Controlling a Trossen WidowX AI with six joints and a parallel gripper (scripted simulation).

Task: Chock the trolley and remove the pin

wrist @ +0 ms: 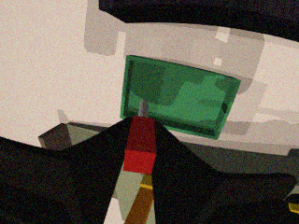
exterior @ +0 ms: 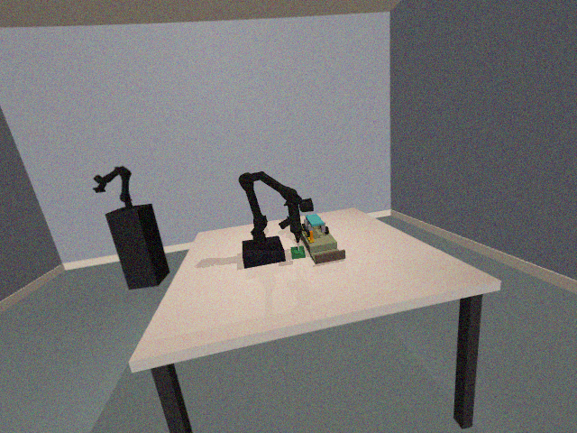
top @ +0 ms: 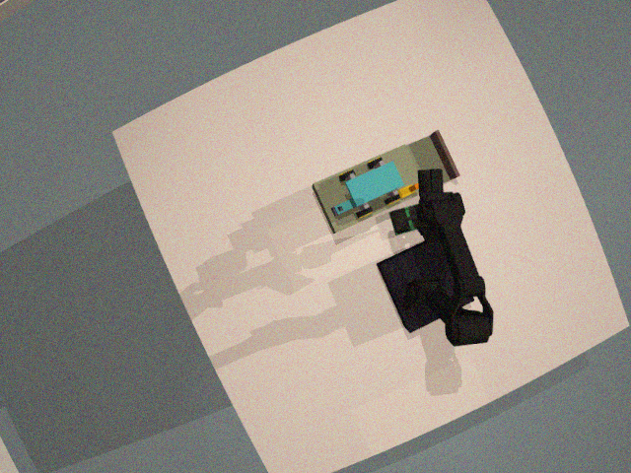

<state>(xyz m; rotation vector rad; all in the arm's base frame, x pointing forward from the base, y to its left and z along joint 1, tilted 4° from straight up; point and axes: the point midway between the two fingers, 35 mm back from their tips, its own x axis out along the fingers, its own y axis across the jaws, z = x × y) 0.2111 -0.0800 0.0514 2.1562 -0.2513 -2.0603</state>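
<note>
Right now my gripper tip is 1 cm past the green tray, 2 cm to the right of it and 8 cm above it. The rest, counted from my gripper tip: red-headed stop pin right at my gripper tip; then ramp 11 cm ahead, 12 cm to the left, 3 cm below; then teal trolley 11 cm ahead, 13 cm to the left, 4 cm above.
</note>
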